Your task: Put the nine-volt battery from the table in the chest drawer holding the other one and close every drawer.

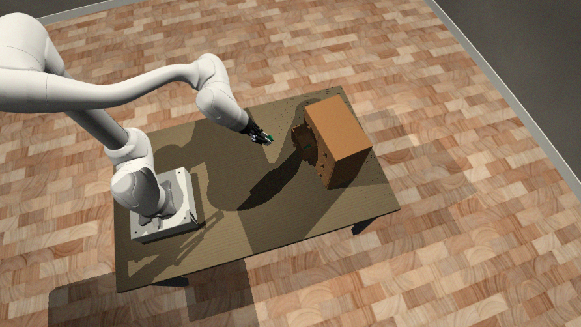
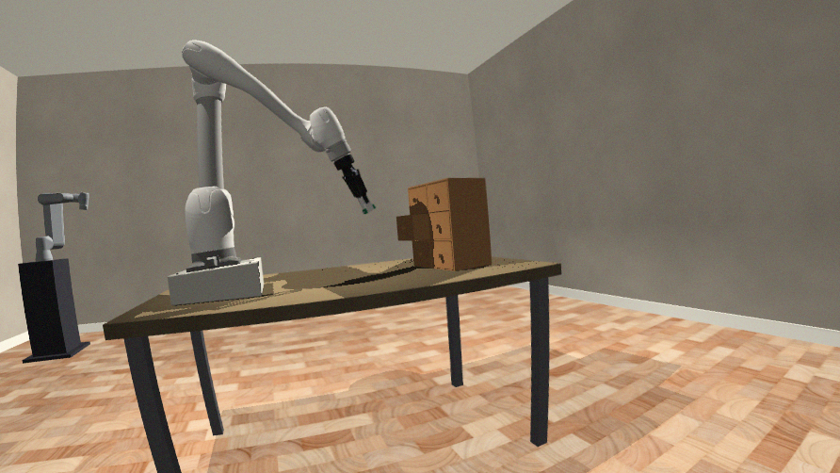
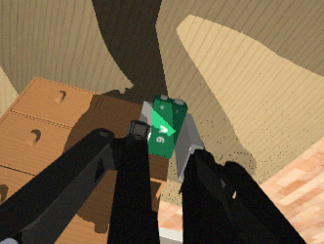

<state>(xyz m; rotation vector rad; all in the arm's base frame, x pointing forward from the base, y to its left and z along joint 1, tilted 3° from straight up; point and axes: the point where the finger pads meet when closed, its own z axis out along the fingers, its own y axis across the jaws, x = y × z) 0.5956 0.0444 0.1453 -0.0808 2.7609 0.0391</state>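
Now: the green nine-volt battery 30 mm below my hand.
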